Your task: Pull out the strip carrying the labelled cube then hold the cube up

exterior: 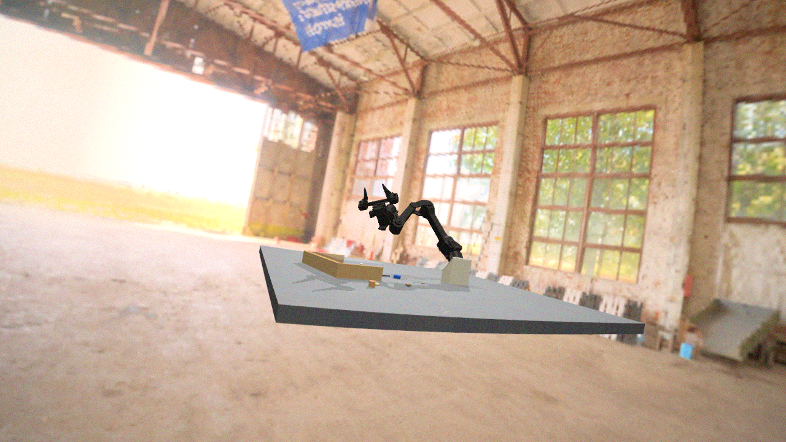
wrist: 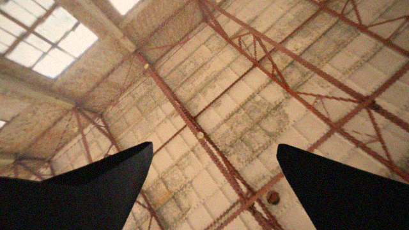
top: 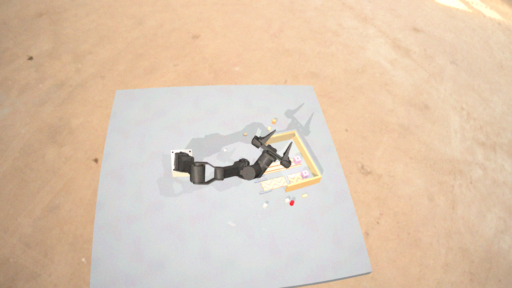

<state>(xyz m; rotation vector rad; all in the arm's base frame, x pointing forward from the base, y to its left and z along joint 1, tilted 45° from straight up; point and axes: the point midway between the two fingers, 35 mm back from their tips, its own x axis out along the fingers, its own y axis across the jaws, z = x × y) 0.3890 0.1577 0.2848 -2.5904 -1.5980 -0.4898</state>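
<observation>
The blue disc lies 13 cm behind my gripper tip, 14 cm to the left of it and 37 cm below it. Round my gripper tip: red cylinder (10 cm ahead, 10 cm to the right, 37 cm below); then orange cube (5 cm ahead, 44 cm to the left, 37 cm below); then zigzag strip (2 cm ahead, 2 cm to the left, 38 cm below).
</observation>
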